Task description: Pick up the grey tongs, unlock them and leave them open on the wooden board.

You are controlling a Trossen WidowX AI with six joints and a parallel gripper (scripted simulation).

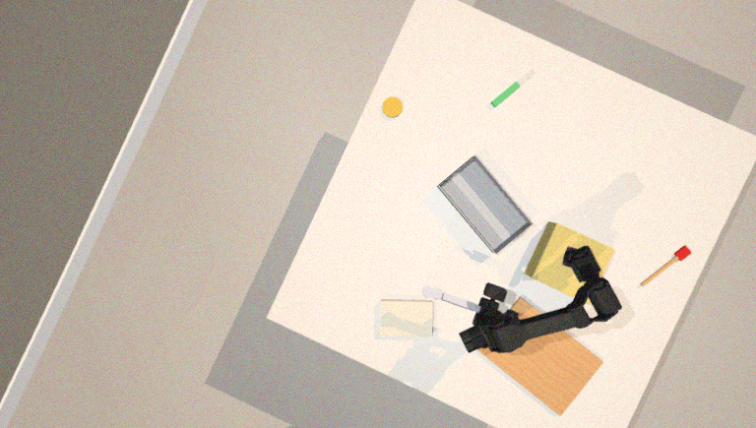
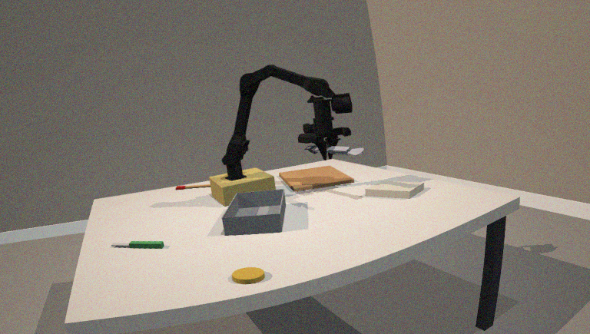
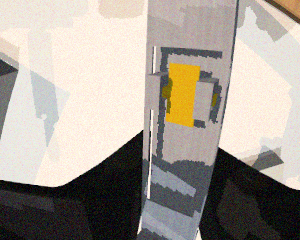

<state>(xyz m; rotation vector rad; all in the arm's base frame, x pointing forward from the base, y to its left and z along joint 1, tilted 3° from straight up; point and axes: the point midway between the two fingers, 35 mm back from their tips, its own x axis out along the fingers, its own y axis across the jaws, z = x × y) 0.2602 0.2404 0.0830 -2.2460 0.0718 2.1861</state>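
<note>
Right now the yellow lock piece is 3 cm behind my gripper tip and 4 cm above it. From my gripper tip the other things lie so: grey roasting tin 6 cm ahead, 32 cm to the right, 10 cm below; then wooden board 29 cm behind, 12 cm to the left, 12 cm below; then cream slab 20 cm ahead, 14 cm to the left, 11 cm below.
</note>
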